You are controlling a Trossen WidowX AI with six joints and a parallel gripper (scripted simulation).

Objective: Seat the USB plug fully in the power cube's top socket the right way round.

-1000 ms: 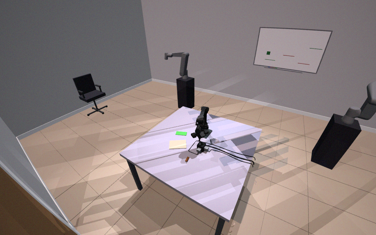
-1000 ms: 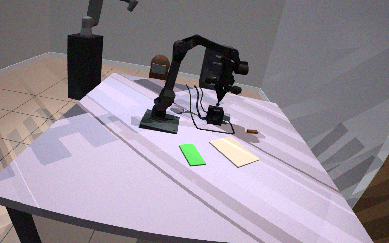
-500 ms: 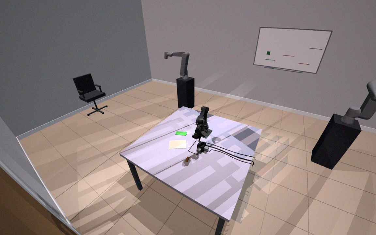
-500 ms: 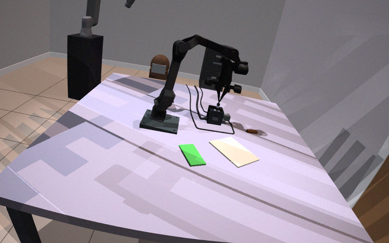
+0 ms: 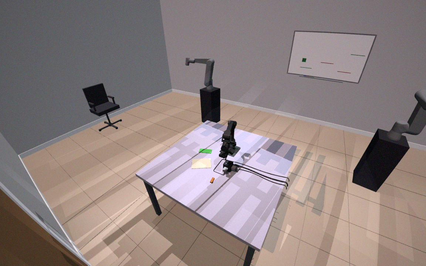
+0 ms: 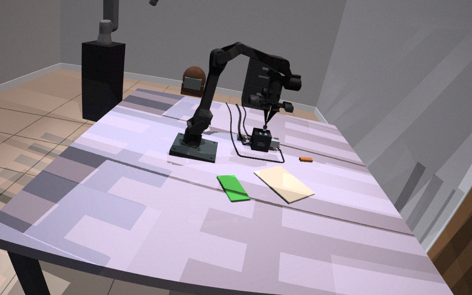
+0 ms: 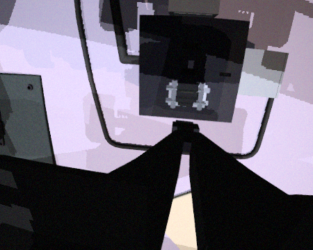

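The USB plug is 10 mm below my gripper tip. Round my gripper tip: beige card 240 mm to the right, 130 mm below, 110 mm ahead; small orange block 220 mm ahead, 130 mm below; USB socket 60 mm below, 10 mm to the left.
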